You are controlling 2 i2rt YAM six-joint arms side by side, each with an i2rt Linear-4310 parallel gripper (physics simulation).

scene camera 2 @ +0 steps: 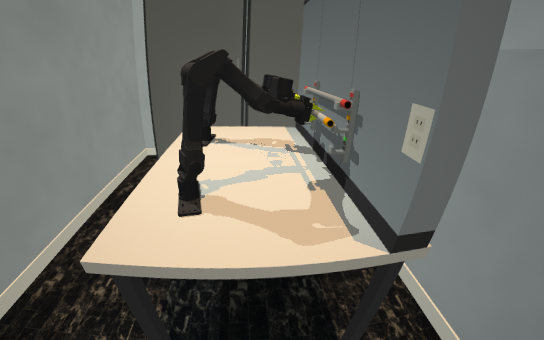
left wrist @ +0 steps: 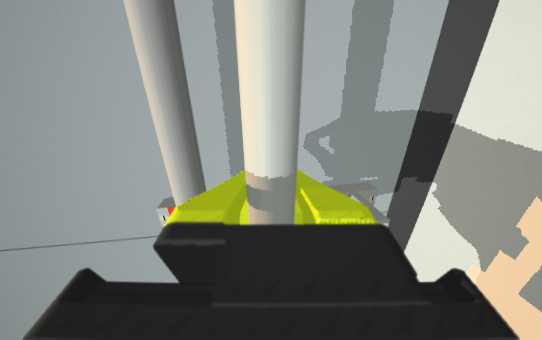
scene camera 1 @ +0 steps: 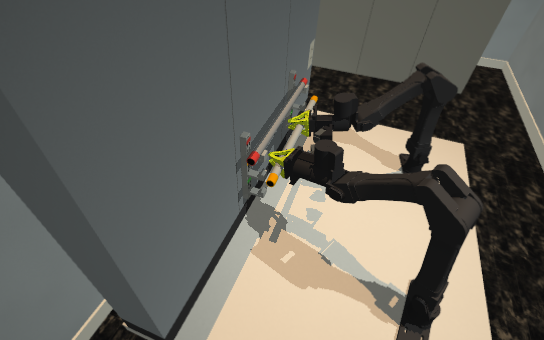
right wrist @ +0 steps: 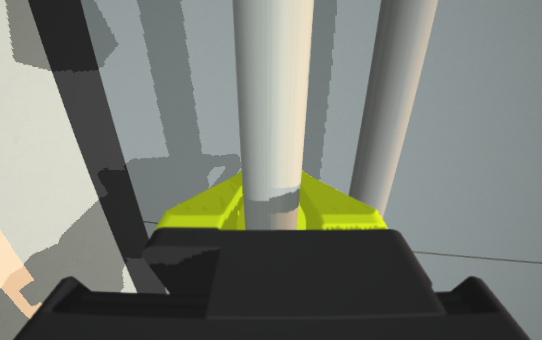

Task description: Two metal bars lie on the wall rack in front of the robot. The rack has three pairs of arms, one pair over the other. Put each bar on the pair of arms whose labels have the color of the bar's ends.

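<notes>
The orange-ended bar is held roughly level in front of the rack, near the height of its middle arms. My left gripper is shut on it near the lower end in scene camera 1. My right gripper is shut on it nearer the far end. The red-ended bar lies on the top pair of arms, by the red labels. Whether the orange-ended bar touches the arm tips is unclear.
The wall rack has two posts. In scene camera 2 its near post carries a red label at the top, an orange label in the middle and a green label below. An outlet is on the wall.
</notes>
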